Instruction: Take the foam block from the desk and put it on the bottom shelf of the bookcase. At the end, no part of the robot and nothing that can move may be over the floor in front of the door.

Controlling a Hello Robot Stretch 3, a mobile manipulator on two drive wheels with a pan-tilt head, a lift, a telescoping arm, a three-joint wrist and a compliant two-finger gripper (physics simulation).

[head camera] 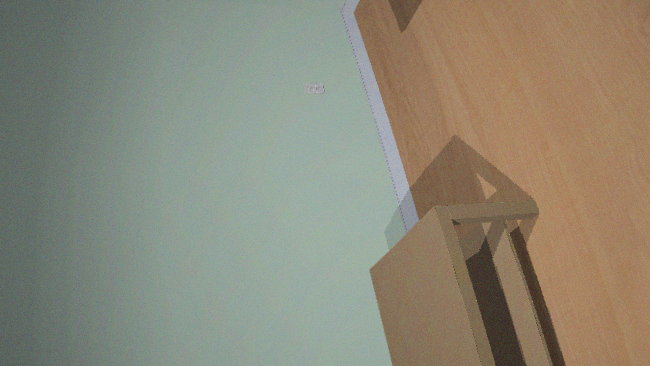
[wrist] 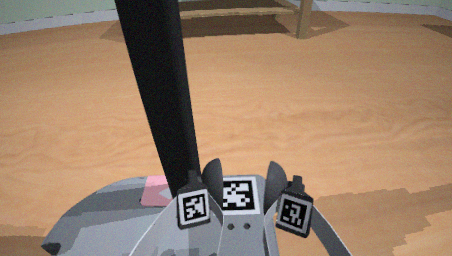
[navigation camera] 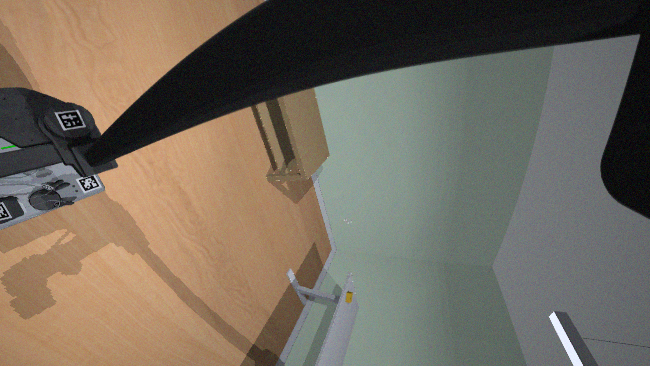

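Seen in the pictures: gripper, between the fingertips: (wrist: 243, 177) (navigation camera: 72, 190); robot's base, origin of its link: (navigation camera: 46, 197).
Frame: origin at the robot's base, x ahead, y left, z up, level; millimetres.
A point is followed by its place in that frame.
Note:
The foam block, a small yellow block (navigation camera: 349, 297) {y 1030, x 1615, z 754 mm}, sits on the pale grey desk (navigation camera: 336, 340) {y 684, x 1791, z 720 mm} near its end in the navigation view. The light wooden bookcase (head camera: 425, 285) {y 1422, x 264, z 450 mm} (navigation camera: 309, 130) {y 1483, x 96, z 450 mm} (wrist: 303, 22) {y 1265, x 449, z 99 mm} stands against the green wall; its lower part shows at the top of the wrist view. Its shelf contents cannot be made out. My gripper (wrist: 243, 177) {y 71, x 0, z 278 mm} is open, with its two dark fingertips apart and nothing between them. It is folded in over the robot's base, away from both block and bookcase. The door does not show in these views.
The robot's mast (wrist: 160, 90) {y 116, x -66, z 335 mm} rises beside the gripper. The grey base (wrist: 110, 220) {y 93, x -167, z 160 mm} with a pink patch (wrist: 154, 191) {y 137, x -116, z 161 mm} lies below it. The desk's leg frame (navigation camera: 315, 294) {y 1107, x 1861, z 287 mm} stands on the wooden floor. A wall socket (head camera: 314, 88) {y 2154, x 1529, z 398 mm} and a ceiling lamp (navigation camera: 567, 337) {y 713, x 1125, z 2080 mm} also show.

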